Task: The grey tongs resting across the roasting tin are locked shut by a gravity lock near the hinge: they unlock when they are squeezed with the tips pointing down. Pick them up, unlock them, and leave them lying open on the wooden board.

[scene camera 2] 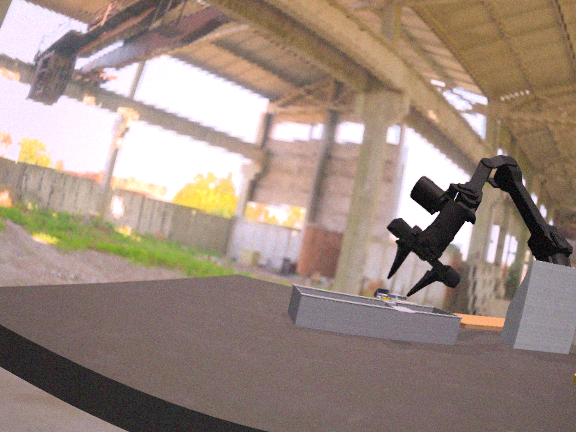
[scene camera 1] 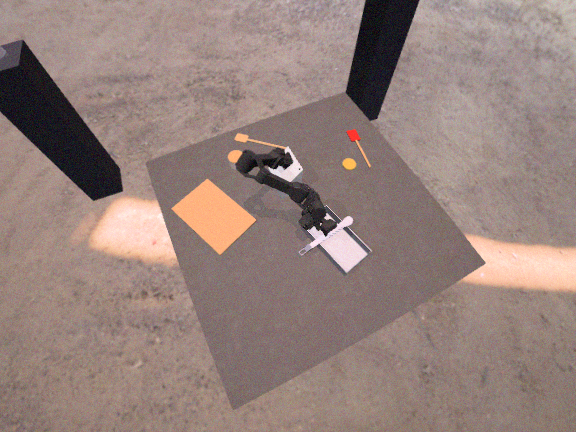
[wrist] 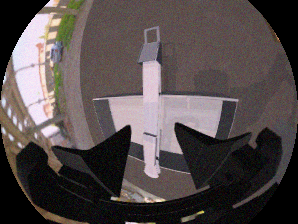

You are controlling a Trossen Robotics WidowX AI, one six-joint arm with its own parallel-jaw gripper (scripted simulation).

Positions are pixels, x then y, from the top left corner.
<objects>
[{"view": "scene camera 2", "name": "my gripper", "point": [397, 287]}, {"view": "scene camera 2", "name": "roasting tin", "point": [313, 308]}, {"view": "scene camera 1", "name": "wooden board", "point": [217, 219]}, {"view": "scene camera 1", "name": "roasting tin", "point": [344, 249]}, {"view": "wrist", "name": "my gripper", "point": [153, 127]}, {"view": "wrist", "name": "roasting tin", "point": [212, 113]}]
</objects>
